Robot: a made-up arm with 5 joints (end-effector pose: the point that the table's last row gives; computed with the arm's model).
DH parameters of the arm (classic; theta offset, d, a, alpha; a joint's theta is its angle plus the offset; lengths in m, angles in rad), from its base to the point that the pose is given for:
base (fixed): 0 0 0 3.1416
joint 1: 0 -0.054 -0.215 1.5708
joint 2: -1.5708 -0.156 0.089 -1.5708
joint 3: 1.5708 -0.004 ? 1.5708
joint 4: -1.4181 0 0.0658 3.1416
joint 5: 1.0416 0 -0.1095 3.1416
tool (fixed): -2.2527 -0.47 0 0
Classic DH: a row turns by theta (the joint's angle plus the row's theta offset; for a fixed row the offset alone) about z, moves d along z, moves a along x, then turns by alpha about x.
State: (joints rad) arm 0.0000 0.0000 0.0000 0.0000 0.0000
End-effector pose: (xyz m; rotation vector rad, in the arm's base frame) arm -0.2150 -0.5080 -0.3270 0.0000 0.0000 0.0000
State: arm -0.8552 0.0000 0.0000 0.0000 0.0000
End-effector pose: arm 0.2423 -0.4956 -0.3270 0.0000 0.0000 0.8552
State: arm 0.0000 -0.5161 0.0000 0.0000 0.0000
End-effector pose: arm -0.0270 -0.5080 -0.2774 0.0000 -0.5161 0.0000
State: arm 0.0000 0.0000 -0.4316 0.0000 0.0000
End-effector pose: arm -0.2150 -0.6724 -0.1366 -0.4316 0.0000 0.0000
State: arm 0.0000 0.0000 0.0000 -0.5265 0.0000
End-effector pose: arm -0.2633 -0.4972 -0.3270 0.0000 0.0000 -0.5265
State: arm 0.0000 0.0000 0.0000 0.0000 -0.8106
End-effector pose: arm -0.1749 -0.4316 -0.3270 0.0000 0.0000 0.8106
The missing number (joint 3, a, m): 0.257
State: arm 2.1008 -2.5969 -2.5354 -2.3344 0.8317
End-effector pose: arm -0.0469 0.5690 -0.4264 0.1804 0.9074 -1.8338
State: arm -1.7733 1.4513 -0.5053 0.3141 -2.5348
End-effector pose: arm 0.6267 -0.3392 0.1298 -0.3890 -1.4946 -0.9759
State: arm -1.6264 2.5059 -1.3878 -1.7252 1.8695
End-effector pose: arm 0.6404 -0.1050 0.0014 -0.4506 -1.6678 0.3108
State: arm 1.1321 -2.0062 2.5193 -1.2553 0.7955
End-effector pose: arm 0.0708 0.5481 -0.2183 1.2301 -0.0095 -0.3887
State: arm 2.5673 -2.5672 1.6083 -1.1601 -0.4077
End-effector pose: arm 0.2313 -0.2378 0.1996 -0.8982 -1.2854 -0.5795
